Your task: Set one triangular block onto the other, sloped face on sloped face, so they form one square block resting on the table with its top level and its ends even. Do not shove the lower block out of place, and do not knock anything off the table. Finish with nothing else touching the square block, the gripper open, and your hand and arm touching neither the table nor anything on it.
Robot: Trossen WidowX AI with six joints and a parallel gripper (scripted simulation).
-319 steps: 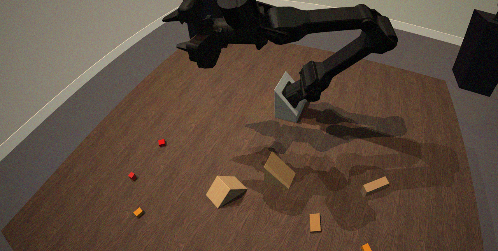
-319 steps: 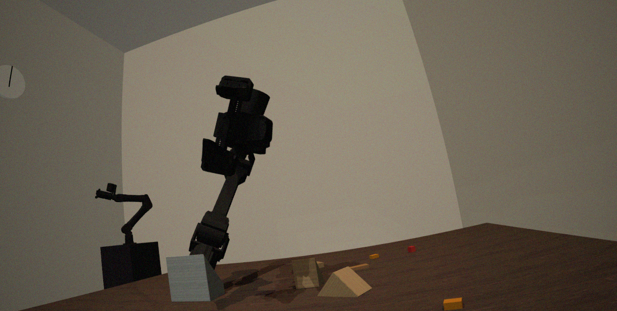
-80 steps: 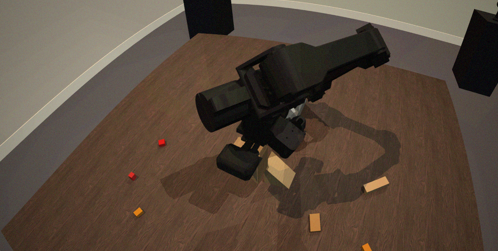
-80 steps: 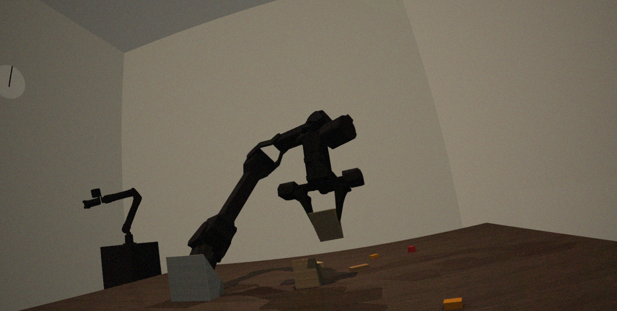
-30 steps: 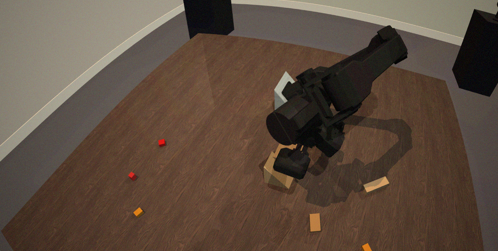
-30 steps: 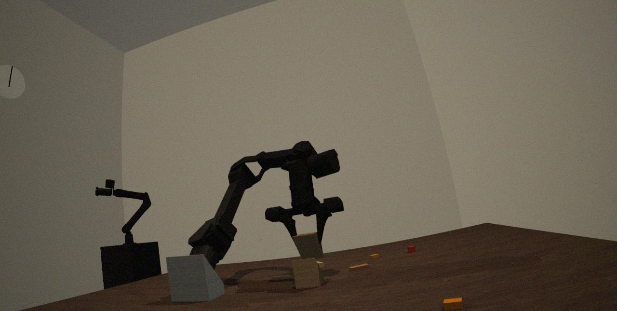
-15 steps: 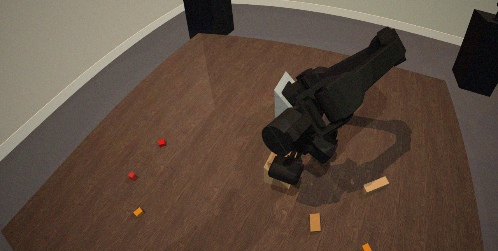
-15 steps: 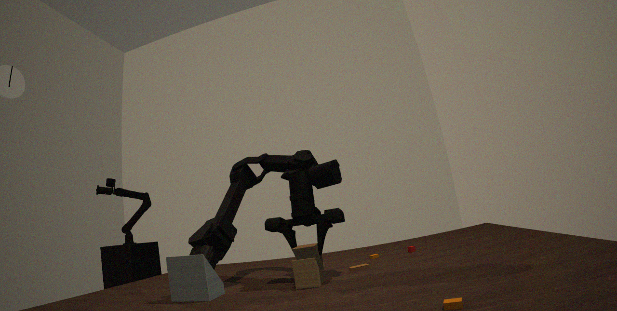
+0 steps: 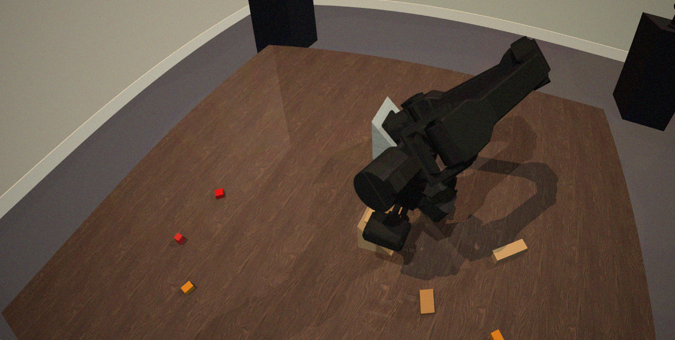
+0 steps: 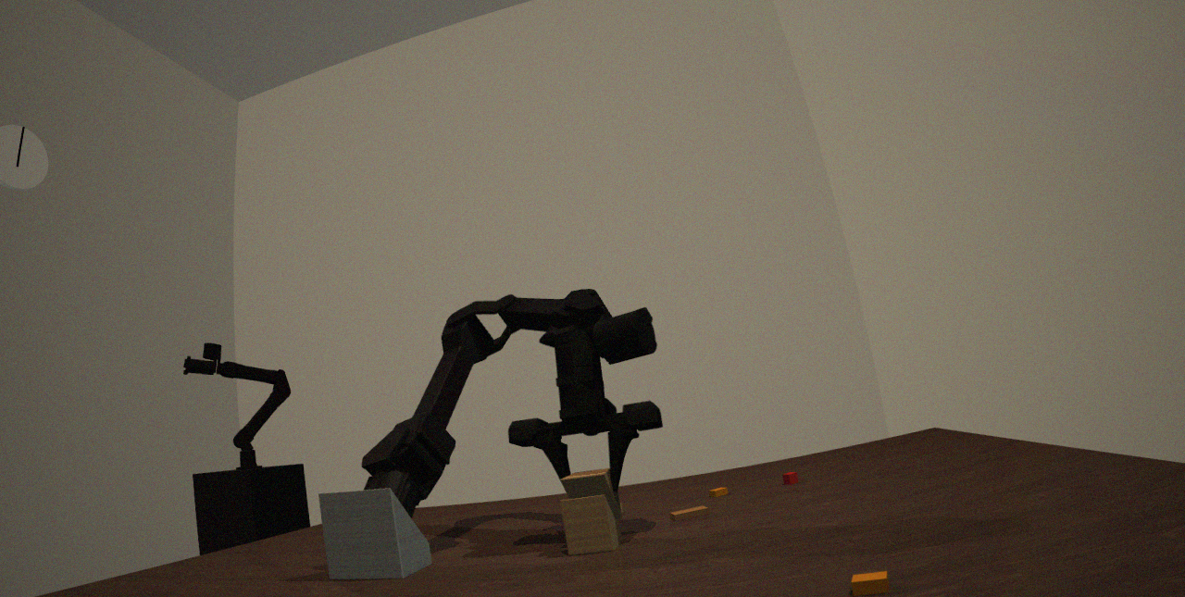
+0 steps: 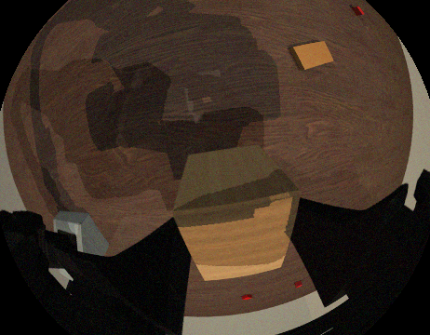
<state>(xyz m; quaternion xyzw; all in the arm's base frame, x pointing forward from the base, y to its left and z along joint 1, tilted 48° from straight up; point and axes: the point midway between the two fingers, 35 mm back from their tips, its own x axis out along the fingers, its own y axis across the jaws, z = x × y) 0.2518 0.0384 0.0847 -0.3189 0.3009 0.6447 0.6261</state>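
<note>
Right now my gripper tip is 50 mm above the tan wooden triangular block and 40 mm to the left of it. From my gripper tip the other things lie so: tan plank: 240 mm to the left, 50 mm below, 50 mm behind; then tan triangular block: 10 mm to the left, 10 mm above.
</note>
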